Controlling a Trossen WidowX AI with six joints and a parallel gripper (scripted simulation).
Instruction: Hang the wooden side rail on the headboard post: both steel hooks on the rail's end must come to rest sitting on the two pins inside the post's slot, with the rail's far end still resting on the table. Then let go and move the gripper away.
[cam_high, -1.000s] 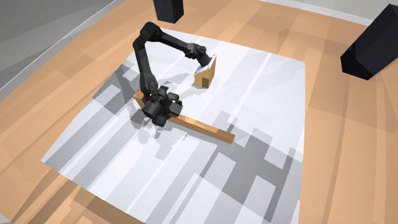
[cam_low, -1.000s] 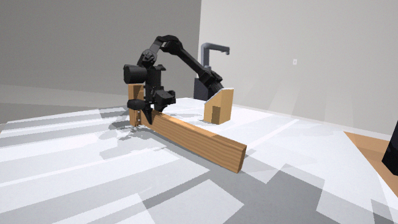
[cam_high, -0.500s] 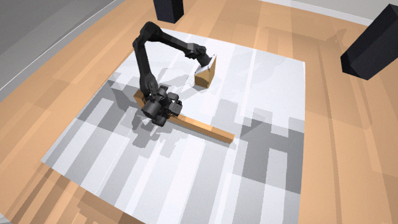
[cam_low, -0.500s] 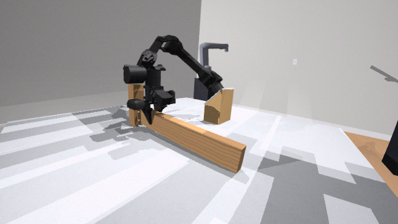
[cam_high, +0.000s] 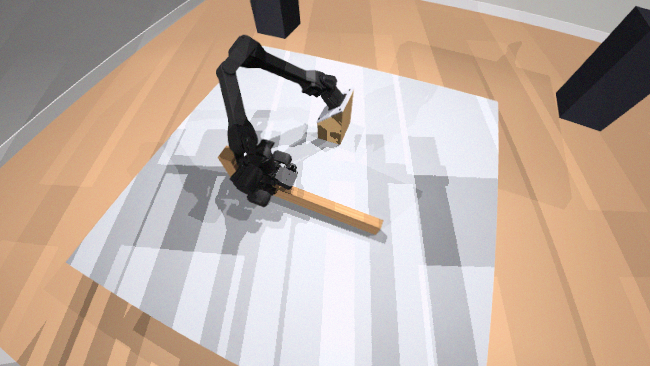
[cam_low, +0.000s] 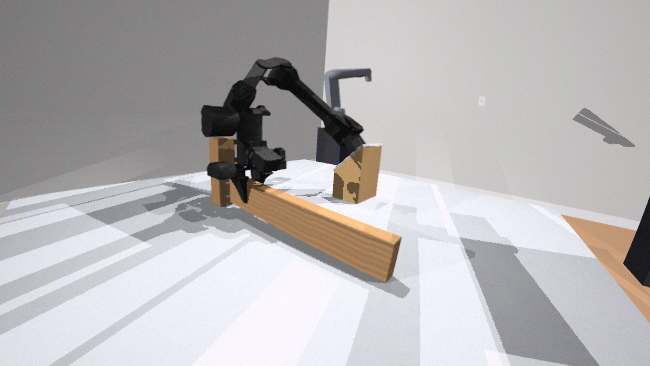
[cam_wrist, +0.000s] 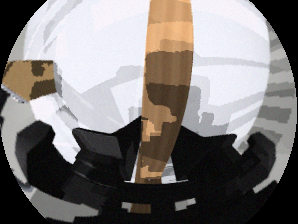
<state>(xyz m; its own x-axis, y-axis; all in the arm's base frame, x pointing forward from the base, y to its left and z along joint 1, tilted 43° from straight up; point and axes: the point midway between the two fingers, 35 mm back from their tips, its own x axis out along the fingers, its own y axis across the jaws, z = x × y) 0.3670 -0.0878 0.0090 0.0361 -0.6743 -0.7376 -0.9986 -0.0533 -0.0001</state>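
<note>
The upright headboard post lies 130 mm to the right of my gripper tip, 40 mm above it and 10 mm ahead of it.
</note>
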